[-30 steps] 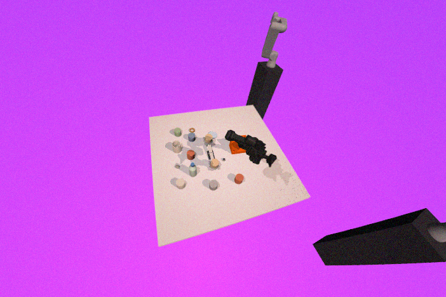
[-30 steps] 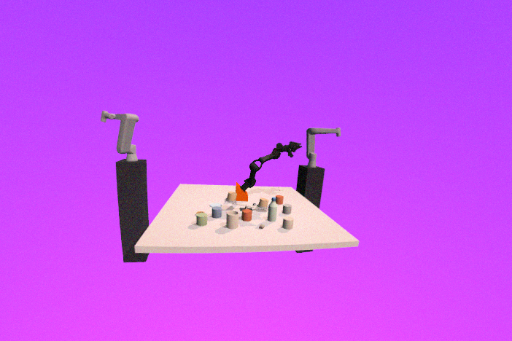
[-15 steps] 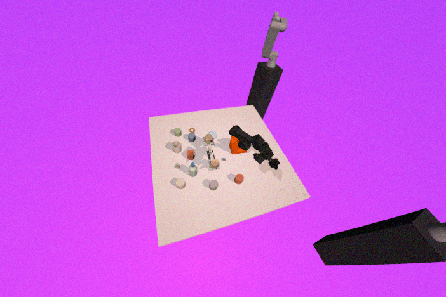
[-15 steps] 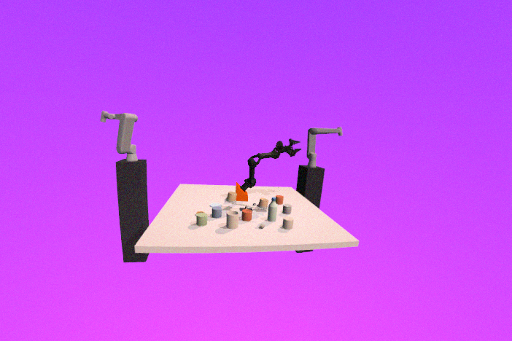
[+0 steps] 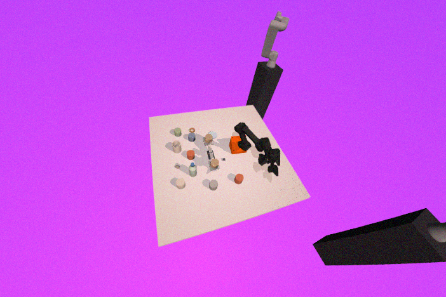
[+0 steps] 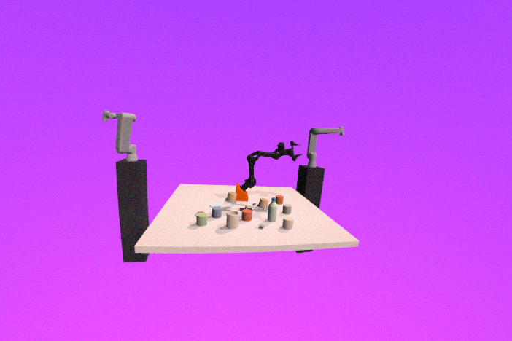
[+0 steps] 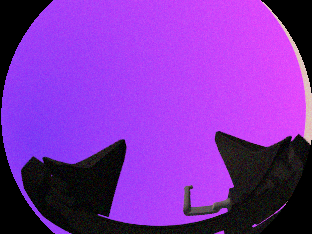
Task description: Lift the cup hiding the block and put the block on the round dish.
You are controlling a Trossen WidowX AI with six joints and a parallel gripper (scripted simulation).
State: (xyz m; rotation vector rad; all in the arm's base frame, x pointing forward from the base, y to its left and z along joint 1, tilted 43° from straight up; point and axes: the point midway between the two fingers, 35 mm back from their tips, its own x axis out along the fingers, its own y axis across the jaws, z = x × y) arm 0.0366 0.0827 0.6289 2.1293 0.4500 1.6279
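The tan cup lies 22 cm ahead of my gripper tip, 39 cm to the right of it and 43 cm below it. The rest, counted from my gripper tip: grey balance: 20 cm ahead, 54 cm to the right, 46 cm below; grey cup: 31 cm ahead, 22 cm to the right, 46 cm below; green bottle: 41 cm ahead, 40 cm to the right, 38 cm below.
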